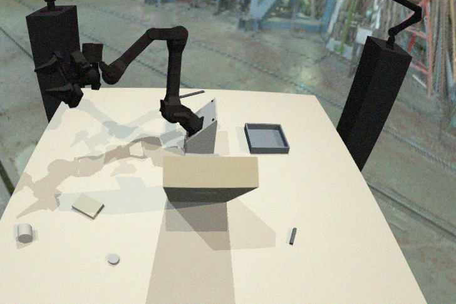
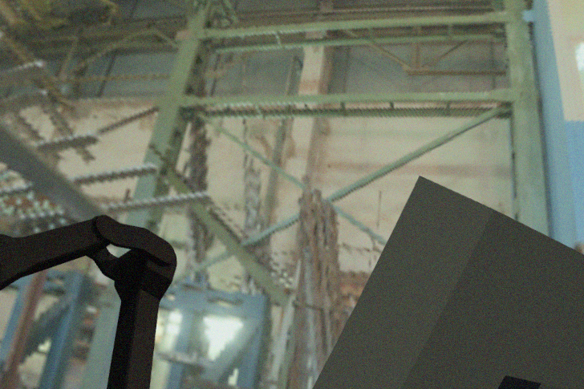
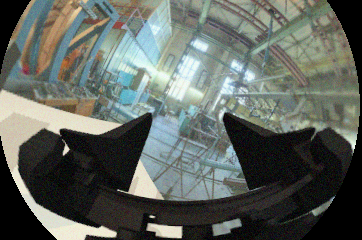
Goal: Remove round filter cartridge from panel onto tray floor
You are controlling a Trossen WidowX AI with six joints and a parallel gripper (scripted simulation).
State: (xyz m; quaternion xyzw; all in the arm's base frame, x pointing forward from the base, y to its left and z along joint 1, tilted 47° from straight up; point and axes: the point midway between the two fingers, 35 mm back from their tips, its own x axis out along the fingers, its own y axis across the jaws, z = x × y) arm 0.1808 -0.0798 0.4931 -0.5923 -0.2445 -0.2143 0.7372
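Right now my gripper tip is 480 mm to the right of the round filter cartridge, 140 mm short of it and 110 mm above it. The rest, counted from my gripper tip: flat beige block (370 mm below, 120 mm to the left, 100 mm ahead); then small disc (370 mm below, 260 mm ahead, 250 mm to the left); then dark bar (760 mm to the left, 370 mm below, 120 mm ahead).
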